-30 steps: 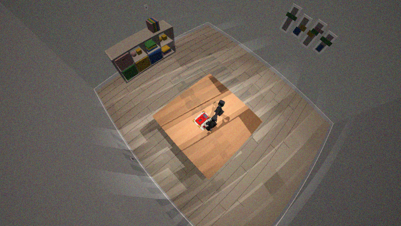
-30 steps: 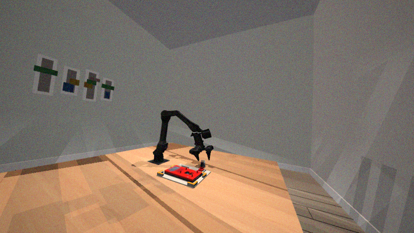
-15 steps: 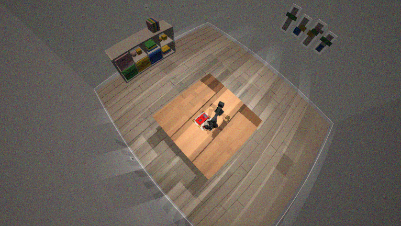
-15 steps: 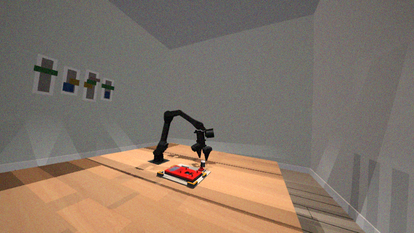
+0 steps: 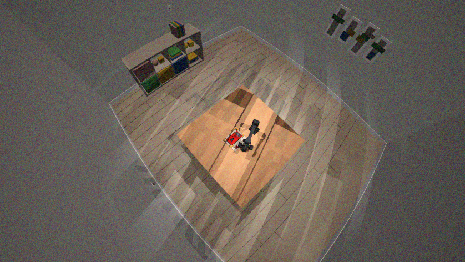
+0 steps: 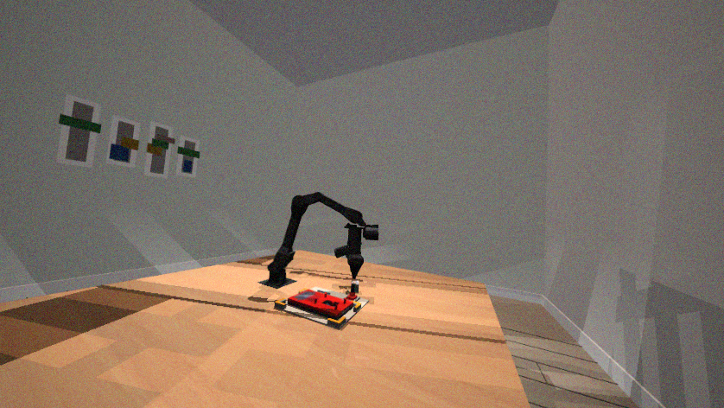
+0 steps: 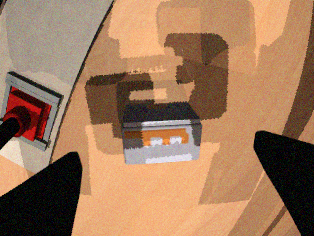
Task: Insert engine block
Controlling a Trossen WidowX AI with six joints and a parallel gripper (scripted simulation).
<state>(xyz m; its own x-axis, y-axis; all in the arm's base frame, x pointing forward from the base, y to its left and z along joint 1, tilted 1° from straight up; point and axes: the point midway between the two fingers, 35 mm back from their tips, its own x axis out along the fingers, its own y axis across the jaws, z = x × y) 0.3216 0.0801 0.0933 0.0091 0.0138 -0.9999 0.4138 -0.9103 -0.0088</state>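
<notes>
Right now the engine block is 5 cm below my gripper tip and 1 cm ahead of it.
</notes>
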